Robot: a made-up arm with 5 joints. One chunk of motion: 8 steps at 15 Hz.
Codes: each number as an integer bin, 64 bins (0 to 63) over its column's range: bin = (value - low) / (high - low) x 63, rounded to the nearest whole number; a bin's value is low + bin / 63 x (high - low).
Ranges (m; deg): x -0.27..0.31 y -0.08..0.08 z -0.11..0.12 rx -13..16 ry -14..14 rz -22..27
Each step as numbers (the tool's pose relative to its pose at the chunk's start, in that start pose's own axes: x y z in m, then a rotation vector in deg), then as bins.
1 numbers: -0.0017 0.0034 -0.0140 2.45 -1.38 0.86
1 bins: 29 33 26 34 28 29
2 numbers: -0.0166 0.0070 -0.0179 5.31 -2.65 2.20
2 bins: 28 34 25 40 26 31
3 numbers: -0.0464 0.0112 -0.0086 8.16 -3.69 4.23
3 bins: 24 36 28 46 23 34
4 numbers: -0.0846 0.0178 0.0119 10.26 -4.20 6.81
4 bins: 20 39 33 51 22 37
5 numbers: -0.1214 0.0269 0.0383 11.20 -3.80 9.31
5 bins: 16 42 41 53 23 40
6 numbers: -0.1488 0.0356 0.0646 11.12 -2.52 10.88
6 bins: 13 46 48 52 26 42
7 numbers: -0.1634 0.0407 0.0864 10.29 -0.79 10.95
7 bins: 12 48 54 51 30 42
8 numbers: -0.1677 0.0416 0.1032 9.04 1.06 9.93
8 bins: 11 48 58 48 34 41
